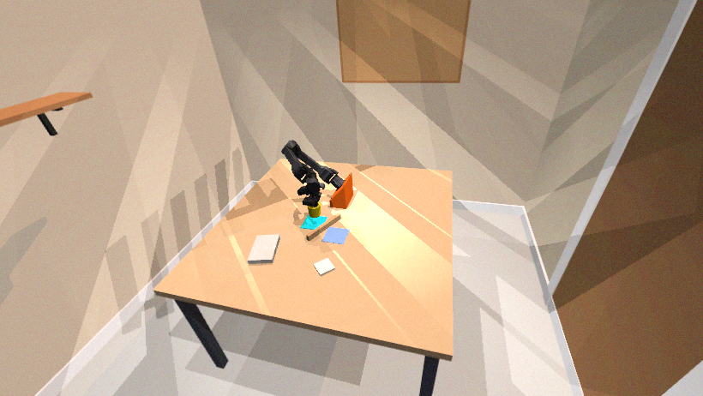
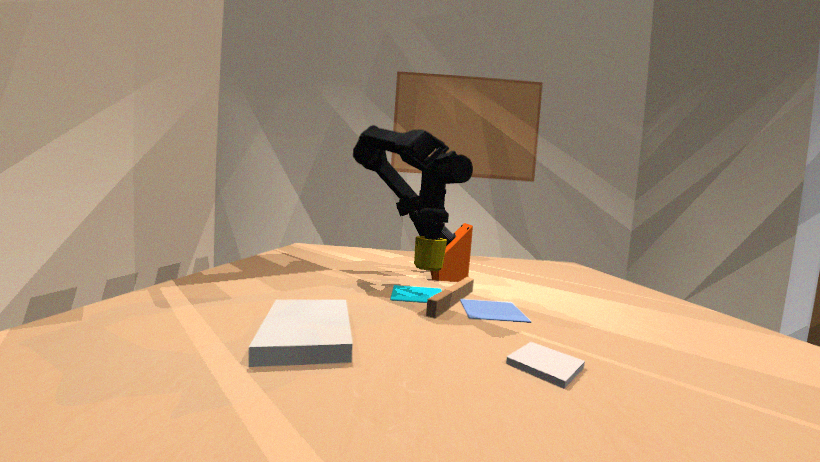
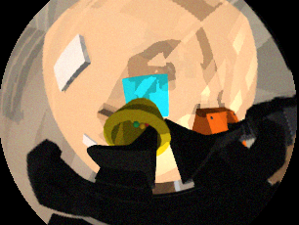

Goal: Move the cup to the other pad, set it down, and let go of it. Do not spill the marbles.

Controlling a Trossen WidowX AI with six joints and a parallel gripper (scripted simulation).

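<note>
Right now my gripper tip is 11 cm above the cyan pad, 2 cm to the left of it and 2 cm short of it. Also, from my gripper tip: brown wooden bar (9 cm below, 6 cm to the left, 5 cm ahead); then yellow cup (2 cm ahead); then blue-grey pad (14 cm to the left, 11 cm below, 9 cm ahead).
</note>
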